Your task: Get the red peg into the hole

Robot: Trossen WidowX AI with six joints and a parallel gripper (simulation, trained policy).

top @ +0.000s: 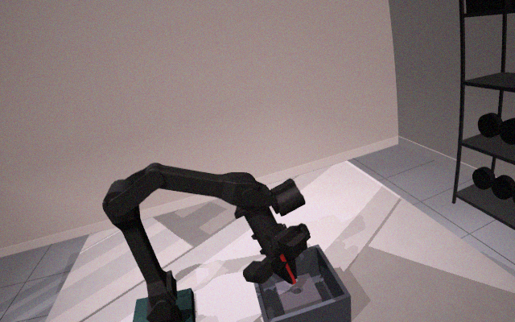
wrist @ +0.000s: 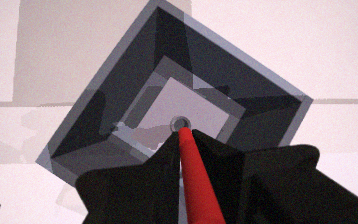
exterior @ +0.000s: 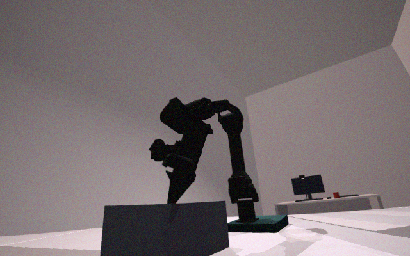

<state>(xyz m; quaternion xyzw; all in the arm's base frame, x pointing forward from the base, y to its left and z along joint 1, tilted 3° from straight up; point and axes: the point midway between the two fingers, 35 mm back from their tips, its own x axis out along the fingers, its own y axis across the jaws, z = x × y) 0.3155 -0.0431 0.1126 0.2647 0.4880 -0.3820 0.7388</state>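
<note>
Right now my gripper tip is 50 mm above the pale plate. From my gripper tip the other things lie so: red peg 30 mm above, 10 mm to the left, 10 mm behind; grey box 60 mm below.
</note>
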